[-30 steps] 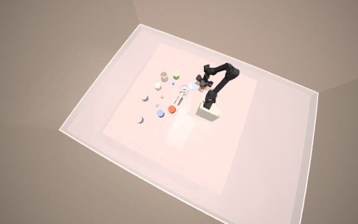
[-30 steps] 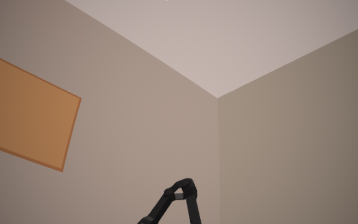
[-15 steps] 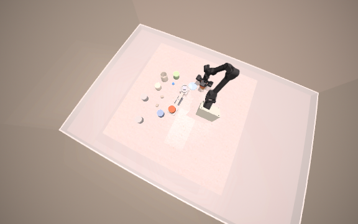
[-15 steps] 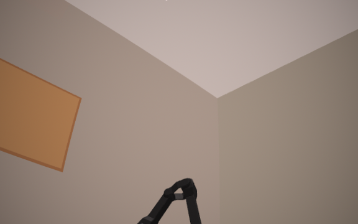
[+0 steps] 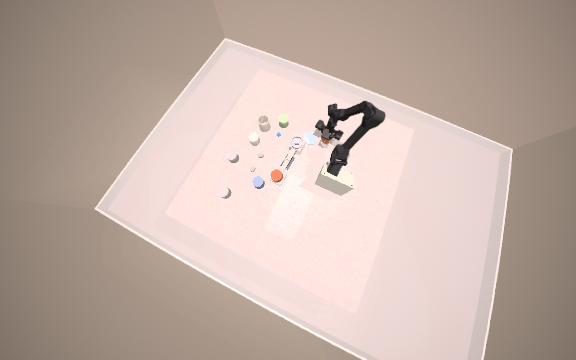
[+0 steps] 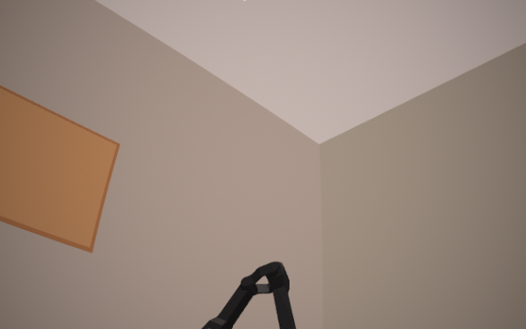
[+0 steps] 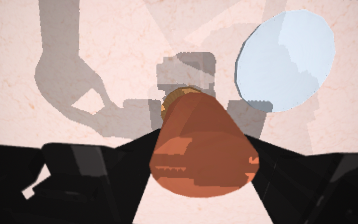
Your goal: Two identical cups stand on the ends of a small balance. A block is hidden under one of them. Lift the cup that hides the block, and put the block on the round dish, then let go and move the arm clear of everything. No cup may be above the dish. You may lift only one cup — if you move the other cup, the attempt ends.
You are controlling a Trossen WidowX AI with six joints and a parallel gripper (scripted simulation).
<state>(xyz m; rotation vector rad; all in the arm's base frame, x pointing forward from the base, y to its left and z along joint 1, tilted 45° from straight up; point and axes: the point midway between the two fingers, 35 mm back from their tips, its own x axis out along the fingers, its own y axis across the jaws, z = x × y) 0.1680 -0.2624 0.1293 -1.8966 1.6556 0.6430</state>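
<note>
Right now the grey block is 180 mm to the left of my gripper tip, 140 mm ahead of it and 60 mm above it. The rest, counted from my gripper tip: green cup 310 mm ahead, 50 mm to the left, 10 mm above; balance 310 mm to the left, 140 mm ahead, 10 mm below; pale blue round dish 90 mm ahead, 70 mm to the left, 30 mm below.
</note>
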